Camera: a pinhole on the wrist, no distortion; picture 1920 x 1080 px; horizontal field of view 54.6 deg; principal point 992.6 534.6 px. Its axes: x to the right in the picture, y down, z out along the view. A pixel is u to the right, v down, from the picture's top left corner.
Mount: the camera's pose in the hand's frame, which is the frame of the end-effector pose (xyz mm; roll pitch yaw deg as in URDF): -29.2 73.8 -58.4 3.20 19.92 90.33
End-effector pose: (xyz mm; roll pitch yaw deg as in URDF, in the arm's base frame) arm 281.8 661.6 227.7 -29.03 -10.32 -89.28
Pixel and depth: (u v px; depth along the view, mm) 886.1 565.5 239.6
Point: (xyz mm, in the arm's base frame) 489.2 698.5 303.5
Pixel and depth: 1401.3 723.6 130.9
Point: 435.6 694.6 199.5
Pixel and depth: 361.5 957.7 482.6
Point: 575.8 839.4 559.2
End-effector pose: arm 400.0 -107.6 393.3 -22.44 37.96 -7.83
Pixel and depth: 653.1 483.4 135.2
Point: 422.8 8.9 431.3
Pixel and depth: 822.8 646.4 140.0
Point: 412.8 22.8 435.5
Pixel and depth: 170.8 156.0 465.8
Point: 740.8 51.7 649.1
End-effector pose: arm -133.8 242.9 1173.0 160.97 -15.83 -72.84
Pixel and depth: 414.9 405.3 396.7
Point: -297.6 84.7 885.2
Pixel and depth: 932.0 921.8 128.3
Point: -268.8 243.6 1136.4
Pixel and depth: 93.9 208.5 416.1
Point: -231.9 40.3 838.4
